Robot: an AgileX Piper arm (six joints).
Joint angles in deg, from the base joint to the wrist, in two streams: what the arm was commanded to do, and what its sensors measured. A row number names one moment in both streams.
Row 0, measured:
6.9, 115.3, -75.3, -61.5, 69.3, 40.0
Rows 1 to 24, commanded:
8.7, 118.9, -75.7, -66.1, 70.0, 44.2
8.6, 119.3, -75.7, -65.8, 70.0, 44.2
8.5, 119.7, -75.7, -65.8, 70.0, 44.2
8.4, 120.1, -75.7, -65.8, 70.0, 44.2
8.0, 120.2, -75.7, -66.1, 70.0, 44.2
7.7, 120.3, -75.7, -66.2, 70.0, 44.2
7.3, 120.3, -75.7, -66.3, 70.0, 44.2
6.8, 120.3, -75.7, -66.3, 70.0, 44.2
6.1, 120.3, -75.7, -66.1, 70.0, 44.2
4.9, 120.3, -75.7, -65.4, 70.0, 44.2
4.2, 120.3, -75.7, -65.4, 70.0, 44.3
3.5, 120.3, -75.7, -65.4, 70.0, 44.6
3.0, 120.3, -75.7, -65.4, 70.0, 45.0
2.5, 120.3, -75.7, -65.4, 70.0, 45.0
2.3, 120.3, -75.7, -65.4, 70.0, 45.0
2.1, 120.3, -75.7, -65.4, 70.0, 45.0
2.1, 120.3, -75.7, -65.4, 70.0, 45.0
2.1, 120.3, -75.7, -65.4, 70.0, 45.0
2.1, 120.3, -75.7, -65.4, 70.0, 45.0
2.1, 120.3, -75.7, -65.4, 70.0, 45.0
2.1, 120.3, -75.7, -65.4, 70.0, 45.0
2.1, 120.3, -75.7, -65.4, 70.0, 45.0
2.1, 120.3, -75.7, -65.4, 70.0, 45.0
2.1, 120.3, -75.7, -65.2, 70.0, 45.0
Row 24, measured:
2.4, 120.2, -75.3, -64.9, 69.6, 44.5
